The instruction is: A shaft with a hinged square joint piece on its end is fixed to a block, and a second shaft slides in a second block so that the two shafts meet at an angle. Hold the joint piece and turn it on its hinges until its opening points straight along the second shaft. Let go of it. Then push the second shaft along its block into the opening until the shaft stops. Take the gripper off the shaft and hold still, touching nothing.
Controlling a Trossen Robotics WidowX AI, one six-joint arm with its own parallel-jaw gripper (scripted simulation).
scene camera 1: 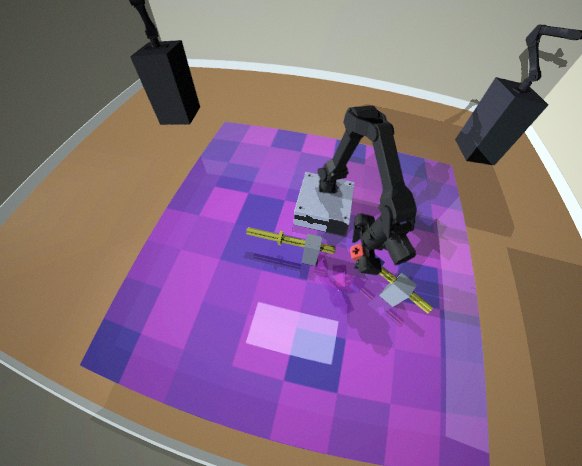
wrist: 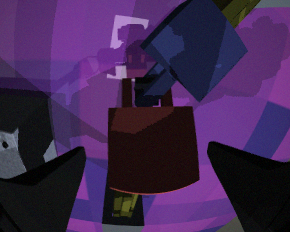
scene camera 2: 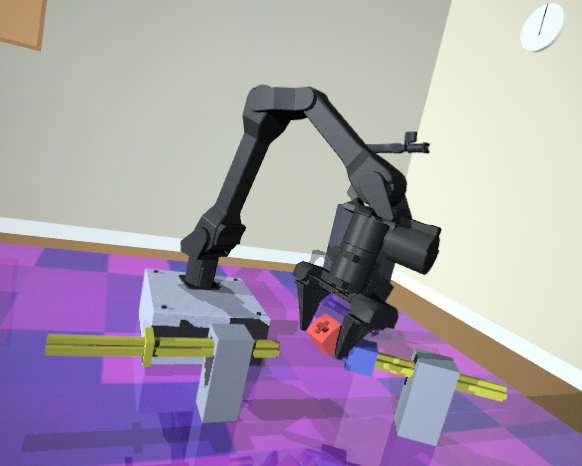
Path:
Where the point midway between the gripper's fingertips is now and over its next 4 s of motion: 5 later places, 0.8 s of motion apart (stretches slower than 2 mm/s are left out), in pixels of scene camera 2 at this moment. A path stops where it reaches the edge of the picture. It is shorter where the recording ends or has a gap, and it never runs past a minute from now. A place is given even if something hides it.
The gripper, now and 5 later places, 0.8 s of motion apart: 319,343; 313,357; 313,363; 311,363; 310,346; 324,311

